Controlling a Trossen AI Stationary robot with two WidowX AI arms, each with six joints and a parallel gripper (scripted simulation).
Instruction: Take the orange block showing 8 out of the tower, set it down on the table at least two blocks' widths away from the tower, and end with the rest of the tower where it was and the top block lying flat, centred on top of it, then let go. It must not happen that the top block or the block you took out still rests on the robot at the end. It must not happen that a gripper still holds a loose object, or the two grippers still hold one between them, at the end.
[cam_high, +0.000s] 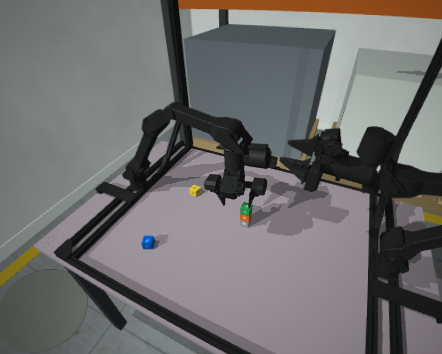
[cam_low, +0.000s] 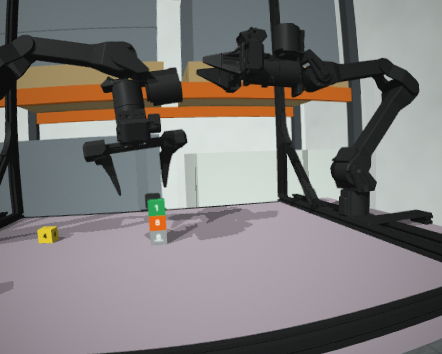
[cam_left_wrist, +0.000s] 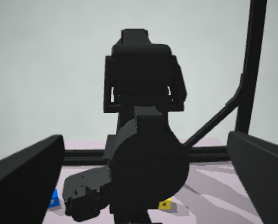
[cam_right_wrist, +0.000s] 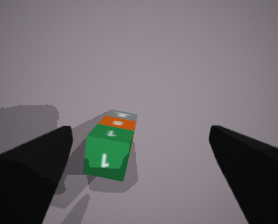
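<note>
My right hand is 70 mm above the green block showing 1, 30 mm to the right of it and 30 mm past it. Also, from my right hand: yellow block (220 mm to the right, 130 mm below, 90 mm behind); then grey block showing 6 (130 mm below, 30 mm to the left, 30 mm behind); then orange block showing 8 (100 mm below, 30 mm to the left, 30 mm behind).
Right now my left hand is 30 cm above the orange block showing 8, 13 cm to the left of it and 1 cm past it. Also, from my left hand: yellow block (37 cm to the right, 33 cm below, 7 cm behind); grey block showing 6 (33 cm below, 13 cm to the right, 1 cm behind); green block showing 1 (27 cm below, 13 cm to the right, 1 cm behind).
</note>
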